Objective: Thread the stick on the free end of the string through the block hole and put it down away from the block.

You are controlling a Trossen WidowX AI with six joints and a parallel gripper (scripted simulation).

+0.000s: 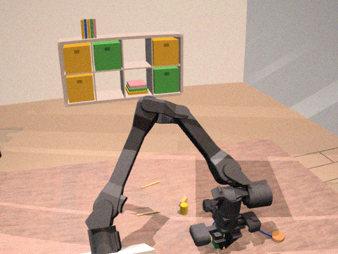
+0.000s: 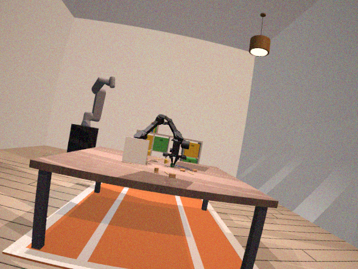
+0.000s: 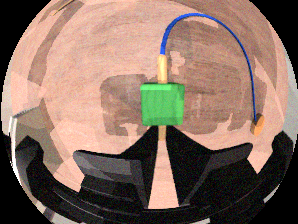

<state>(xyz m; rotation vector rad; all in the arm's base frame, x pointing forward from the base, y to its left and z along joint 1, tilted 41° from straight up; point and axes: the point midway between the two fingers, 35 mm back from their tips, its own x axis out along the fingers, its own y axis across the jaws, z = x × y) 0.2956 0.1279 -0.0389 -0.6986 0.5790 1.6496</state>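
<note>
Now: the orange disc 10 cm to the right of my gripper tip and 8 cm ahead of it. The rest, counted from my gripper tip: green block (3 cm to the left, 1 cm above); then round wooden button (18 cm ahead, 1 cm to the left); then thin wooden stick (4 cm to the left, 1 cm behind, 1 cm above).
</note>
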